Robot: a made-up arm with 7 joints. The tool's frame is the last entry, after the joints. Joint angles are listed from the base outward.
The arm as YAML. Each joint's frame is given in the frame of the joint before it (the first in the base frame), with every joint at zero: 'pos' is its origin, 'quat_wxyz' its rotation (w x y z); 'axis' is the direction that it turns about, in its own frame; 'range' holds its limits. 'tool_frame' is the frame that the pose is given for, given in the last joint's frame.
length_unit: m
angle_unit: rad
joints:
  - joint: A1
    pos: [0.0, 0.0, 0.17]
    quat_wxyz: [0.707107, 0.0, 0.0, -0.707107]
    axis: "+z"
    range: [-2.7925, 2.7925]
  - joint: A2
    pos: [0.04, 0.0, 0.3]
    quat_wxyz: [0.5, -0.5, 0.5, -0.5]
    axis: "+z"
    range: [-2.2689, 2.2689]
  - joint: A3
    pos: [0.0, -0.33, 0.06]
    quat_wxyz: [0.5, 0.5, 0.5, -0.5]
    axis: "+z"
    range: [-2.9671, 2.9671]
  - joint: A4
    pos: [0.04, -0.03, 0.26]
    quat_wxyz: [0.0, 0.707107, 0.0, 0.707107]
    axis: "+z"
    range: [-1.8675, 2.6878]
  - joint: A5
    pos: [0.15, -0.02, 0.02]
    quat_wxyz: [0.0, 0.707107, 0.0, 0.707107]
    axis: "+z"
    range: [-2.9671, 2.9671]
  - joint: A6
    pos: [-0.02, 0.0, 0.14]
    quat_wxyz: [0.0, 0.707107, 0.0, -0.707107]
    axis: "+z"
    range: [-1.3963, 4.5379]
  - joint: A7
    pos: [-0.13, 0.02, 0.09]
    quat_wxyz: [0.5, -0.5, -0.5, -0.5]
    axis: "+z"
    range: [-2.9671, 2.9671]
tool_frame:
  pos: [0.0, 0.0, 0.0]
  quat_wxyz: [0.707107, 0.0, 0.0, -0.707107]
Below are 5 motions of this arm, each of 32 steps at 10 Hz.
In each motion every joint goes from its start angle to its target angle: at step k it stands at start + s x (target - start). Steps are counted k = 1, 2, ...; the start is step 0. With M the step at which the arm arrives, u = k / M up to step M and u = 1 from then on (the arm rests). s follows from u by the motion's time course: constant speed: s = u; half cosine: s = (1 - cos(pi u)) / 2; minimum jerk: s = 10 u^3 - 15 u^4 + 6 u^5.
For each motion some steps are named. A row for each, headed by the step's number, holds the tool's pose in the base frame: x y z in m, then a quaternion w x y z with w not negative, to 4 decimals.
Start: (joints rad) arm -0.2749 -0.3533 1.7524 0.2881 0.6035 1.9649 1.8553
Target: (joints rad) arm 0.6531 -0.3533 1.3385 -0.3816 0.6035 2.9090 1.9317
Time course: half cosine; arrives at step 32
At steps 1, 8, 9, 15, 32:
1: 0.3591 -0.1412 1.2402 0.8895 0.1754 0.2251 0.3569
8: 0.3675 -0.1217 1.2226 0.8615 0.2666 0.2227 0.3703
9: 0.3691 -0.1159 1.2182 0.8529 0.2893 0.2227 0.3732
15: 0.3726 -0.0633 1.1879 0.7718 0.4503 0.2288 0.3862
32: 0.3297 0.0713 1.1533 0.5228 0.7243 0.2737 0.3565

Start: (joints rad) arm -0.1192 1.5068 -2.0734 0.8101 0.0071 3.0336 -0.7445
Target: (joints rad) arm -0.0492 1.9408 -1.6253 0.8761 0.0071 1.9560 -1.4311
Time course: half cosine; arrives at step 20
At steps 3, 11, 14, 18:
3: -0.7655 -0.0856 0.4057 0.7945 -0.3043 -0.5155 -0.1018
11: -0.8017 -0.1270 0.2449 0.6341 -0.1014 -0.7656 0.0382
14: -0.8053 -0.1574 0.1711 0.5757 -0.0066 -0.8084 0.1223
18: -0.8010 -0.1886 0.1095 0.5362 0.0702 -0.8170 0.2005

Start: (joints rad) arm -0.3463 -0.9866 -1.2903 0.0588 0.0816 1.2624 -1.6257
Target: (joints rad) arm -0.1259 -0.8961 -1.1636 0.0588 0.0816 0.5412 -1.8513
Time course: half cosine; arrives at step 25
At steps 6, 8, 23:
6: 0.6954 -0.2798 1.0708 0.8198 0.3401 0.4474 -0.1094
8: 0.7009 -0.2712 1.0802 0.8079 0.3610 0.4508 -0.1176
23: 0.7312 -0.2101 1.1372 0.6776 0.5029 0.5094 -0.1689

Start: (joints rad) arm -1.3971 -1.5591 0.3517 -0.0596 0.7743 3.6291 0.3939
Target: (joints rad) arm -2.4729 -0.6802 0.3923 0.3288 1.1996 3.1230 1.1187
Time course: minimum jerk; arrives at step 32
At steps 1, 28, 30, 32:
1: 0.0802 -0.7594 0.3819 0.4952 -0.5541 -0.1399 0.6543
28: -0.4660 -0.3263 0.9325 0.2402 -0.6142 0.2914 0.6929
30: -0.4665 -0.3161 0.9385 0.2362 -0.6108 0.2977 0.6946
32: -0.4666 -0.3144 0.9394 0.2356 -0.6103 0.2987 0.6949

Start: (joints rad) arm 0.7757 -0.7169 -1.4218 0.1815 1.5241 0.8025 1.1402
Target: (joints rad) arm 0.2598 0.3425 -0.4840 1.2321 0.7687 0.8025 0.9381
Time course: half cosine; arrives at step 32
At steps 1, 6, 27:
1: 0.6543 0.2366 1.1947 0.6254 -0.6507 0.2117 -0.3751
6: 0.6353 0.1482 1.2277 0.6353 -0.6157 0.2527 -0.3918
27: 0.1869 -0.3263 1.2637 0.6262 -0.5058 0.4293 -0.4096

